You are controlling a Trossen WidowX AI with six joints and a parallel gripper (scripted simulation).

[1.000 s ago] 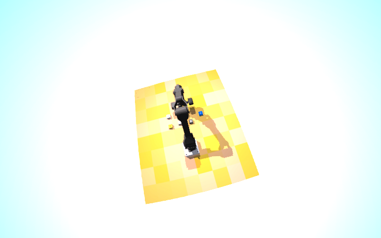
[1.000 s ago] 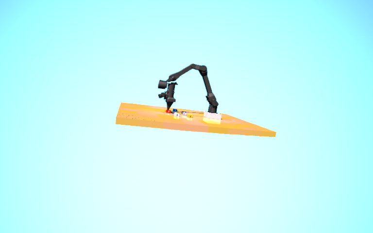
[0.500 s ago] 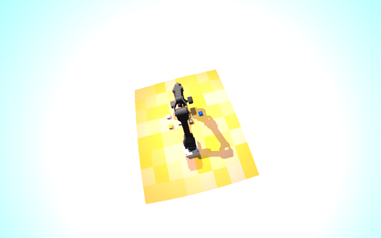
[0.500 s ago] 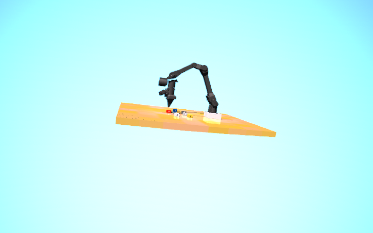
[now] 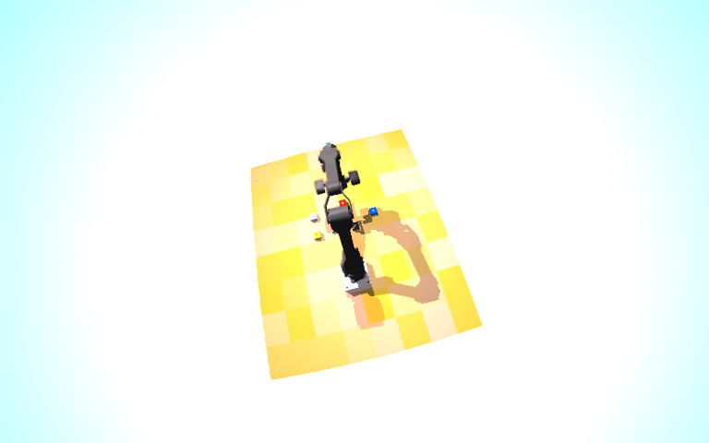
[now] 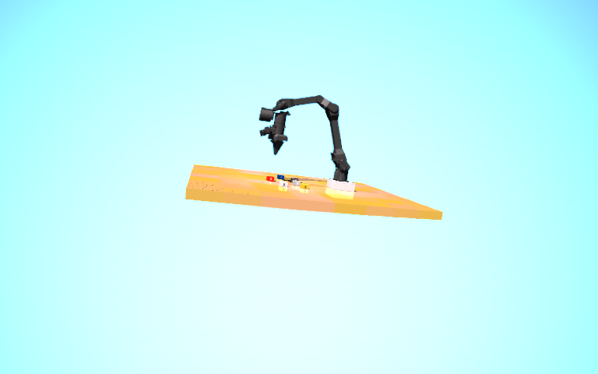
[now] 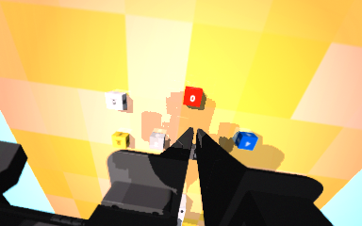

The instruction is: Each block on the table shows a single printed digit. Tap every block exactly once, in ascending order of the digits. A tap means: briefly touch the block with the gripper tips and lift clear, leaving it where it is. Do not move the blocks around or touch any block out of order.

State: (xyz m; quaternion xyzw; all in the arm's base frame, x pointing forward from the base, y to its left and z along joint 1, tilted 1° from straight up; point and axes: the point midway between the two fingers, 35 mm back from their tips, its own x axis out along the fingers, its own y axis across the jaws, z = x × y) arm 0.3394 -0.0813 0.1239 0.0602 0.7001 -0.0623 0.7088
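Now: gripper tip 120 mm to the left of the blue block, 120 mm above it and 100 mm past it. Also, from my gripper tip: yellow block 170 mm to the left, 120 mm below, 90 mm behind; then red block 120 mm below, 10 mm ahead.
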